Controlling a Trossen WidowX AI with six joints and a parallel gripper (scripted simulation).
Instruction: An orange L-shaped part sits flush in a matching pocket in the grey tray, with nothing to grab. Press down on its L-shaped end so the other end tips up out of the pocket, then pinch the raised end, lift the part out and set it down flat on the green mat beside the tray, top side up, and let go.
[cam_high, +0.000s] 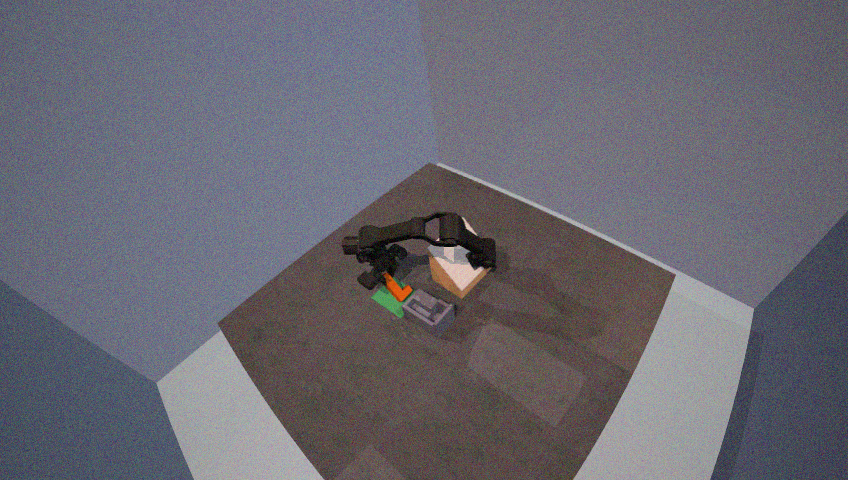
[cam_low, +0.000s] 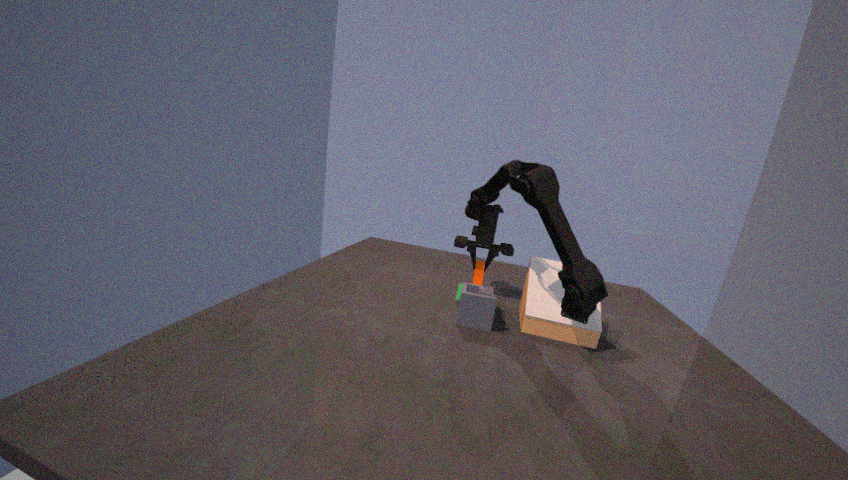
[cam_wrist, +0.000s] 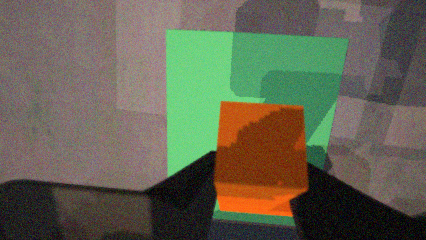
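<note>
My gripper tip is now 3 cm to the right of the orange part, 3 cm above it and 2 cm past it. Also, from my gripper tip: green mat: 9 cm below, 2 cm to the left.
</note>
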